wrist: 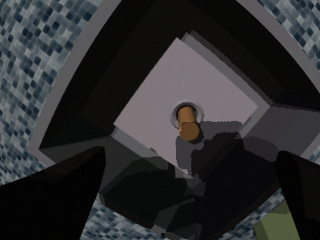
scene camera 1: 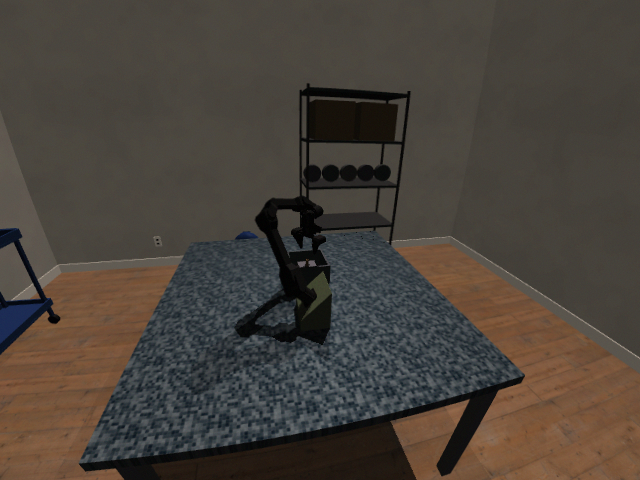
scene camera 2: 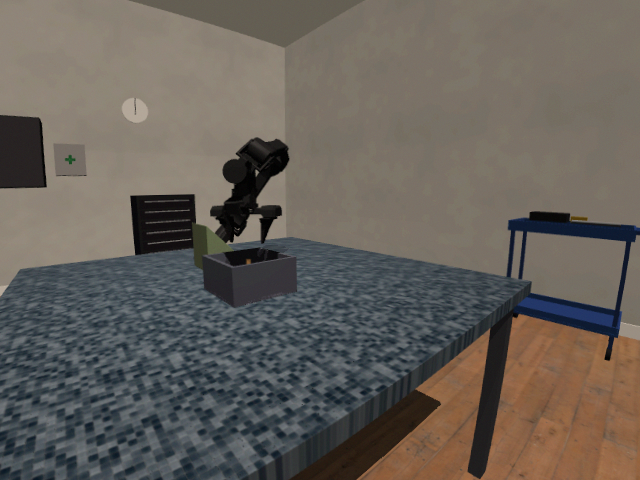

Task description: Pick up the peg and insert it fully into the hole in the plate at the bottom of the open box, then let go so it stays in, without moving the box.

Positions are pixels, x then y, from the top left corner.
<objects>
dark grey box: wrist 114,54; scene camera 1 309,273; scene camera 2 226,275
</objects>
